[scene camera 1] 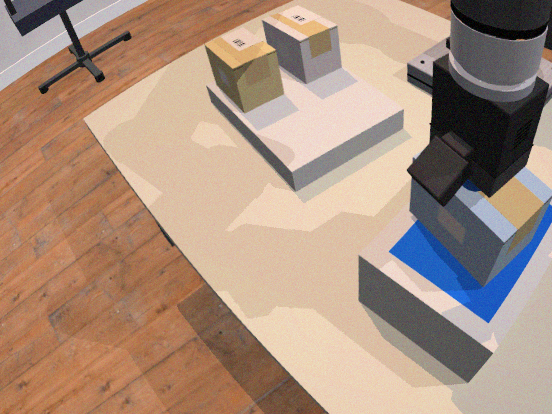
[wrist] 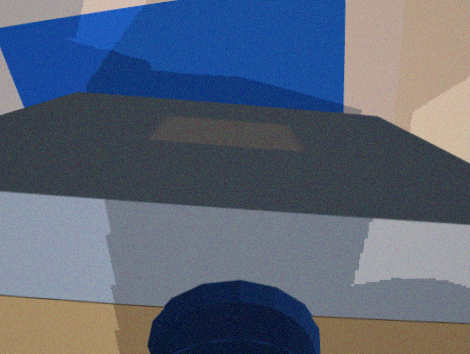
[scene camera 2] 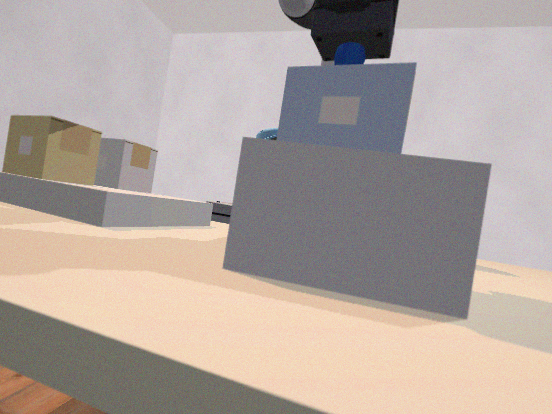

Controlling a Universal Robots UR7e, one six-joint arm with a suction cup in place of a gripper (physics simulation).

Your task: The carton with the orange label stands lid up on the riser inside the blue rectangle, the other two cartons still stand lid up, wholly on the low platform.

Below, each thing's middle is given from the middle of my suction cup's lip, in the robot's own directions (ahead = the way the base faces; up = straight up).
Labels:
My suction cup is now 20 mm past the carton with orange label (scene camera 2: 362, 106) and 60 mm above it. The rest, counted from my suction cup: low platform (scene camera 1: 312, 129): 50 mm behind, 440 mm to the right, 210 mm below; then riser with blue rectangle (scene camera 2: 402, 229): 30 mm behind, 10 mm to the left, 180 mm below.

